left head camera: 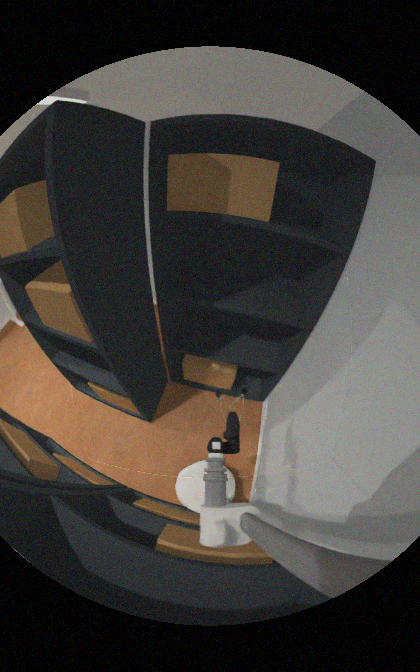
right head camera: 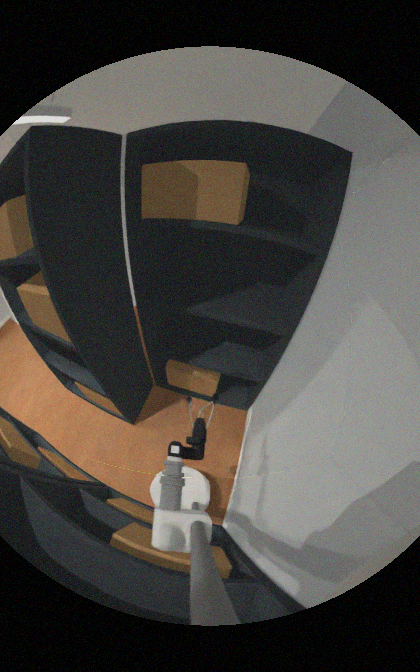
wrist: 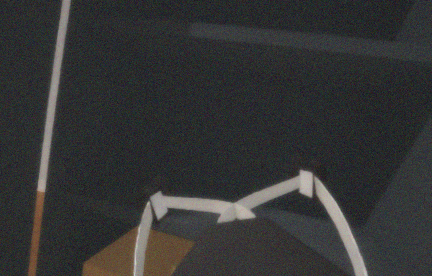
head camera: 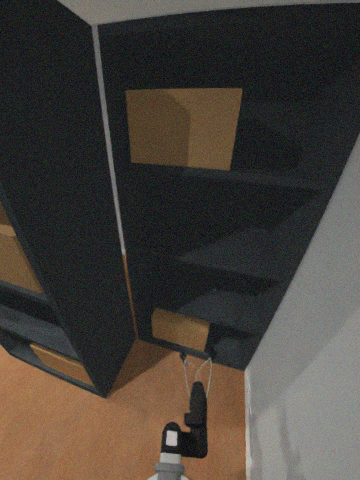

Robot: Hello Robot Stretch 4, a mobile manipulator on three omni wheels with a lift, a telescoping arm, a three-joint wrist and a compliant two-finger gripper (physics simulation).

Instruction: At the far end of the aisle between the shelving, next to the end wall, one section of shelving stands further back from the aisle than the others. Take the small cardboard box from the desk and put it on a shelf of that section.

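Frame: origin at the robot's base, x right, y ahead, z up, level; centimetres.
Seen in the pictures: gripper, between the fingertips: [wrist: 229, 179] [head camera: 197, 349].
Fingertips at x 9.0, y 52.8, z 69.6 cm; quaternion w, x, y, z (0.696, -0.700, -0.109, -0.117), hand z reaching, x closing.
Offsets run from my fingertips to a thing's top centre. "*": to the spot under its first point.
The set-back shelving section [head camera: 250, 178] [left head camera: 300, 234] [right head camera: 275, 237] [wrist: 300, 42] is dark and stands beside the end wall. A large cardboard box {dx -11.4, dy +51.8, dz +99.4 cm} [head camera: 185, 130] [left head camera: 220, 185] [right head camera: 192, 192] sits on an upper shelf, and a smaller cardboard box {* dx -7.3, dy +32.0, dz -37.2 cm} [head camera: 180, 330] [left head camera: 209, 372] [right head camera: 192, 377] [wrist: 135, 255] on its lowest shelf. I cannot tell whether either is the task's box. My gripper [head camera: 196, 356] [left head camera: 231, 393] [right head camera: 202, 399] [wrist: 229, 179] is open and empty and points toward this section; in the head camera view its fingertips overlap the bottom edge. The desk does not show.
A neighbouring section's tall side panel {* dx -52.8, dy +15.6, dz +70.8 cm} [head camera: 60, 175] [left head camera: 100, 225] [right head camera: 80, 240] juts out on the left, with a narrow light gap behind it. The end wall [head camera: 320, 300] [left head camera: 370, 400] [right head camera: 340, 400] is close on the right. More shelving [left head camera: 150, 585] with boxes is at the bottom of the left head camera view.
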